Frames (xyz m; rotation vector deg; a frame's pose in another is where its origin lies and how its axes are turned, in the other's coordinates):
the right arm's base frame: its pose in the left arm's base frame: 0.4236 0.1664 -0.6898 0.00 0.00 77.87
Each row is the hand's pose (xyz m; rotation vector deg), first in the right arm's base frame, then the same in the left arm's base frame.
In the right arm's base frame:
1: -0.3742 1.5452 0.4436 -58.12 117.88 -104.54
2: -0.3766 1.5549 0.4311 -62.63 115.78 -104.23
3: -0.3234 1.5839 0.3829 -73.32 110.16 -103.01
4: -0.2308 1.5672 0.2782 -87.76 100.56 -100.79
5: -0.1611 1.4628 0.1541 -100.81 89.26 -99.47
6: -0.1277 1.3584 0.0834 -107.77 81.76 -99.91
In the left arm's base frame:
1: -1.1657 0.1252 -0.2462 -99.15 45.85 -58.32
2: -1.1757 0.1249 -0.2587 -101.02 42.16 -58.13
3: -1.1929 0.1830 -0.3069 -105.24 33.02 -57.32
4: -1.1571 0.2701 -0.4116 -110.03 19.31 -55.79
5: -1.0404 0.3163 -0.5357 -112.81 5.10 -55.16
6: -0.9313 0.3270 -0.6064 -113.22 -3.46 -55.91

